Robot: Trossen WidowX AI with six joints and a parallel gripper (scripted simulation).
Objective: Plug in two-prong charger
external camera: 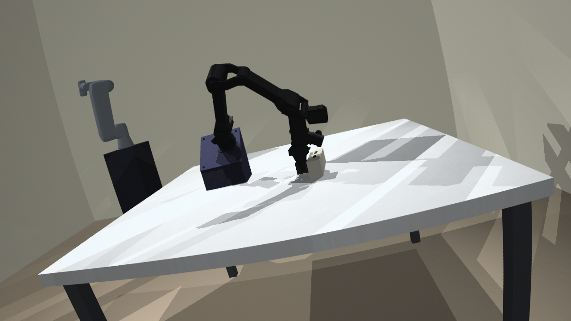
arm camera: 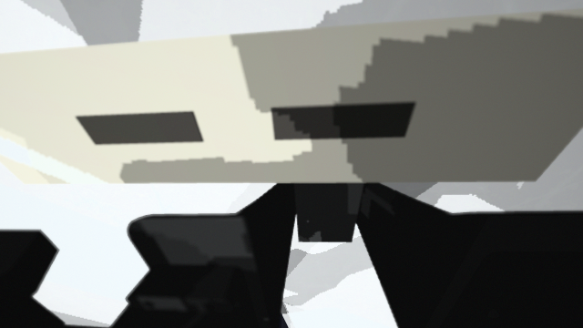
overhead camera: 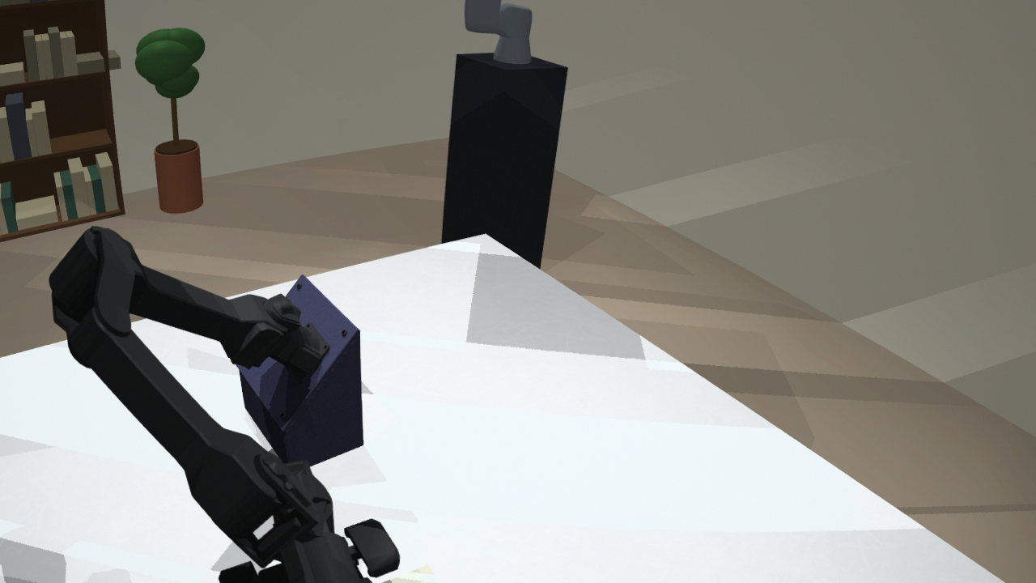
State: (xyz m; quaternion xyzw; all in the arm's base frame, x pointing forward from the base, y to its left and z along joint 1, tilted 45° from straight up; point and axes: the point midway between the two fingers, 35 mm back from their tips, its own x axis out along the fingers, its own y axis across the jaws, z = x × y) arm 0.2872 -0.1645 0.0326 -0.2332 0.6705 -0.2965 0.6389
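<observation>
My gripper tip is 20 mm short of the black two-prong charger and 10 mm below it.
</observation>
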